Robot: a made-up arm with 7 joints.
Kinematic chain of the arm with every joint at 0, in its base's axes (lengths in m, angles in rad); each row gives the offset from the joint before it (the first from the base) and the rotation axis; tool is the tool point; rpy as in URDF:
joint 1: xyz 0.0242 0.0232 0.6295 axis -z
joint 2: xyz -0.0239 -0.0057 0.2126 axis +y
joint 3: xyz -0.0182 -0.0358 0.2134 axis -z
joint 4: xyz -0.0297 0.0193 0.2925 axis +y
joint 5: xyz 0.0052 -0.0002 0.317 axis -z
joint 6: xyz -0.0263 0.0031 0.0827 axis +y
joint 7: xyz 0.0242 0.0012 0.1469 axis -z
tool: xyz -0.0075 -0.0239 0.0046 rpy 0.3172 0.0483 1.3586
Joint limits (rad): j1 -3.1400..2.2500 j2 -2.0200..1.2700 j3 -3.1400..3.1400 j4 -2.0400..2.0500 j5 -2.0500..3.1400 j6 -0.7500..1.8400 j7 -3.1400..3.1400
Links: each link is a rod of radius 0.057 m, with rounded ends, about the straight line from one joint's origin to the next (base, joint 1, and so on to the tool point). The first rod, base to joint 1, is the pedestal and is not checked.
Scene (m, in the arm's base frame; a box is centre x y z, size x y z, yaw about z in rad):
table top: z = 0
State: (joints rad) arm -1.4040 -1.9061 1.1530 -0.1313 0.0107 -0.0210 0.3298
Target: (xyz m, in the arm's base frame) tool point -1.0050 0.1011 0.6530
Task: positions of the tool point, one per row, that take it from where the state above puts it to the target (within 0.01 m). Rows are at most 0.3 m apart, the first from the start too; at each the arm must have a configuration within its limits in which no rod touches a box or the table.
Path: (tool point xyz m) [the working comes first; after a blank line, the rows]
Joints at the target: -0.1536 -1.6694 1.2941 -0.4294 0.0381 -0.1075 0.3458
Straight joint move there: clear.

1: -0.4742 -0.8544 0.4760
2: -0.7061 -0.6873 0.5173
3: -0.8814 -0.4590 0.5607
4: -0.9844 -0.1885 0.6061
5: -1.0050 0.1011 0.6529

